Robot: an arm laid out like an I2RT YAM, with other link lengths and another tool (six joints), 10 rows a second.
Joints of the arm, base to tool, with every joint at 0 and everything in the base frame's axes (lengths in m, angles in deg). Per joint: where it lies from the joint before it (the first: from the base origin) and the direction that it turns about. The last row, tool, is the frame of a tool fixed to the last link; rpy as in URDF.
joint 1: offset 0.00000 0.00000 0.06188 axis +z
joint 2: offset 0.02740 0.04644 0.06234 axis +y
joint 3: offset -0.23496 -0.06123 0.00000 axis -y
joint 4: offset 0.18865 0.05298 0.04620 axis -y
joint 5: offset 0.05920 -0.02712 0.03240 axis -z
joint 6: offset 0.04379 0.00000 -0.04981 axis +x
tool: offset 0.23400 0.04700 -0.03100 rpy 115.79 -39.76 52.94
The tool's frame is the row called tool.
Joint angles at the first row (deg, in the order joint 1, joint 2, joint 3, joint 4, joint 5, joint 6):
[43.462, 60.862, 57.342, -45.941, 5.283, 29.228]
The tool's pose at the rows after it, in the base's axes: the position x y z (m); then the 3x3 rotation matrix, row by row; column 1 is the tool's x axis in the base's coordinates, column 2 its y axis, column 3 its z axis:
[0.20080 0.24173 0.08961], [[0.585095 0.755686 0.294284], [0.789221 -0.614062 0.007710], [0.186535 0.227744 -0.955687]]
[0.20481 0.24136 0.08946], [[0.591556 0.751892 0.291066], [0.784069 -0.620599 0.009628], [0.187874 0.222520 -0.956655]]
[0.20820 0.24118 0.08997], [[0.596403 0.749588 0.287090], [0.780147 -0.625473 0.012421], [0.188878 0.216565 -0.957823]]
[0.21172 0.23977 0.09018], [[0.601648 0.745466 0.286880], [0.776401 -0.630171 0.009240], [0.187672 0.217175 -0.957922]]
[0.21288 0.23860 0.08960], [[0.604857 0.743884 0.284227], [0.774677 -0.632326 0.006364], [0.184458 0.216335 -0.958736]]
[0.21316 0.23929 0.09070], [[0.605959 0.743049 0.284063], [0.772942 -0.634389 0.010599], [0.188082 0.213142 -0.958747]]
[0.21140 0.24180 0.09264], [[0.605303 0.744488 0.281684], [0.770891 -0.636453 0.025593], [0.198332 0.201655 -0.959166]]
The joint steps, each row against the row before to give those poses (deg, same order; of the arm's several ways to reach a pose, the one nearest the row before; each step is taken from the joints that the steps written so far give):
[-1.337, 0.897, 0.295, 0.336, -0.658, -0.532]
[-1.202, 0.532, 0.104, 0.472, -0.743, -0.392]
[-1.158, 0.545, 0.333, 0.220, -0.825, -0.429]
[-0.815, 0.440, 0.331, 0.067, -0.243, -0.362]
[-0.443, 0.223, 0.129, -0.093, -0.167, -0.179]
[-0.098, -0.038, 0.089, 0.030, -0.183, 0.130]
[-0.045, -0.463, -0.264, 0.217, -0.670, 0.402]

